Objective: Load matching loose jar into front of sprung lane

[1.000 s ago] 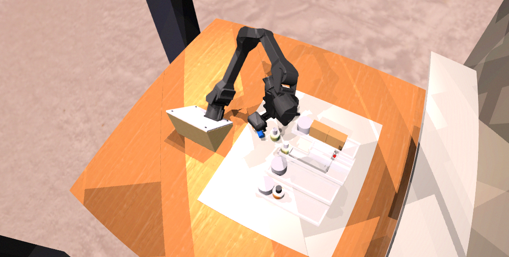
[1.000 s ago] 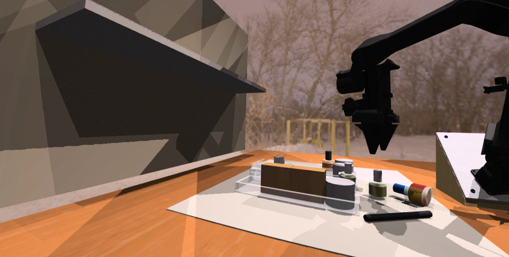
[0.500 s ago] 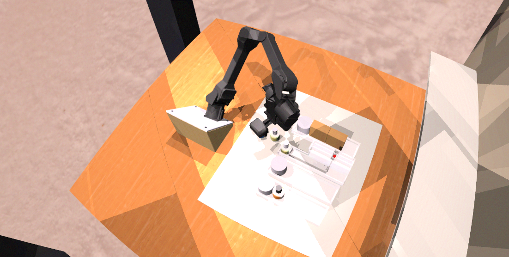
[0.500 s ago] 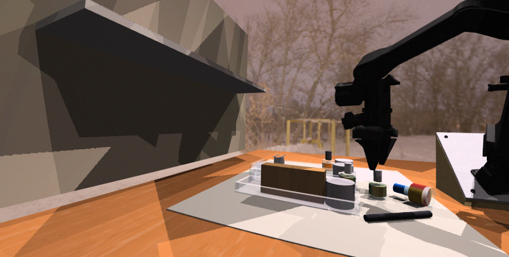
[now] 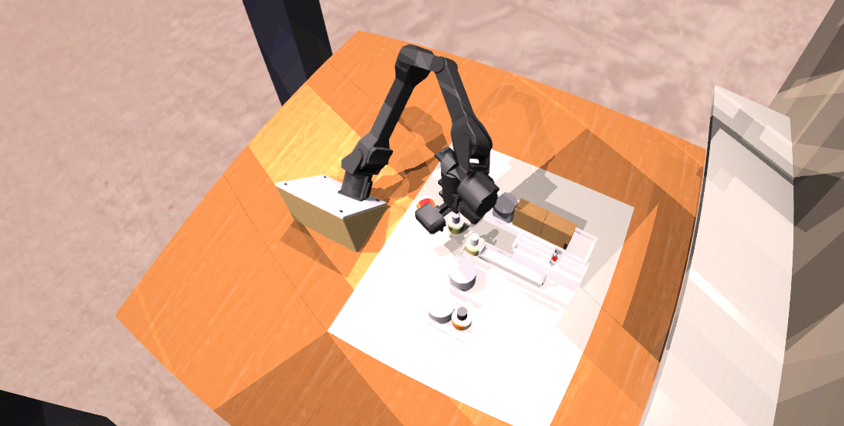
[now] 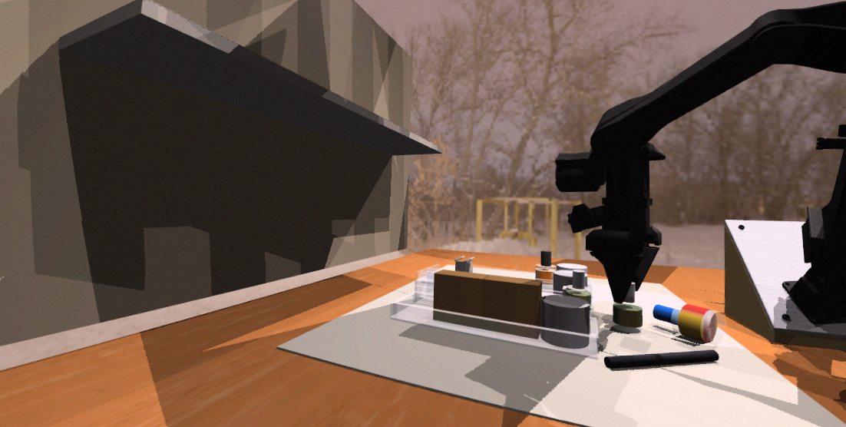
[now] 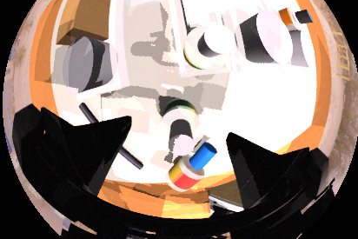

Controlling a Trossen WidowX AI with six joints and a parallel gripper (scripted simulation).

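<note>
My gripper tip is 12 cm to the right of the black pen and 4 cm above it. Also, from my gripper tip: sprung lane: 21 cm ahead, 5 cm to the right, 3 cm below; then red mark: 25 cm ahead, 4 cm to the right, 2 cm above.
</note>
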